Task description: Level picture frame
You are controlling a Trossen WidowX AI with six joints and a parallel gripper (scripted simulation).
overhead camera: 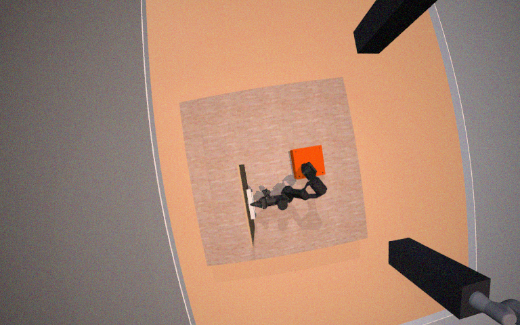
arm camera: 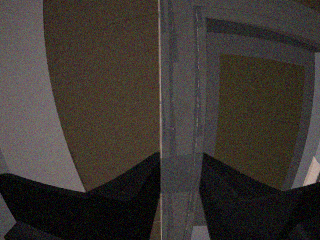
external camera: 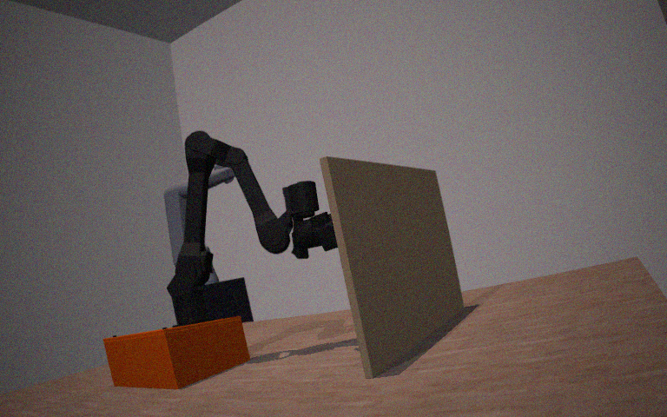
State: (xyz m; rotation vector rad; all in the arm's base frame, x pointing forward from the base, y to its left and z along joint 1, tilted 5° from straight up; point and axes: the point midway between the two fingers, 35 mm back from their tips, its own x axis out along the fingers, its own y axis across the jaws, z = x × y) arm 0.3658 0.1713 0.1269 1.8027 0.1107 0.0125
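Right now the picture frame is 5 cm below my gripper tip and 1 cm to the left of it. From my gripper tip the other things lie so: wall panel 7 cm below, 2 cm ahead, 1 cm to the right.
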